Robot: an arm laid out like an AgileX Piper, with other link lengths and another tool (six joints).
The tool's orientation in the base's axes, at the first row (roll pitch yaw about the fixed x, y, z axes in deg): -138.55, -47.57, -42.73
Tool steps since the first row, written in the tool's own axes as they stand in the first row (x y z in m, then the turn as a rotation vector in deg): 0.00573, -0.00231, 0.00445, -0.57, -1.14, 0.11; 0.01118, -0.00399, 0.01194, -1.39, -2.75, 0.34; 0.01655, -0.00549, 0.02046, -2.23, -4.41, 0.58; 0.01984, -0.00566, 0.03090, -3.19, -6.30, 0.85
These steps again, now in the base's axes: 0.00699, -0.00009, 0.00301, -0.02, 1.28, 0.03; 0.01635, -0.00027, 0.00400, 0.01, 3.10, 0.03; 0.02653, -0.00047, 0.00432, 0.05, 4.98, 0.03; 0.03712, -0.00066, 0.00155, 0.09, 7.11, 0.03
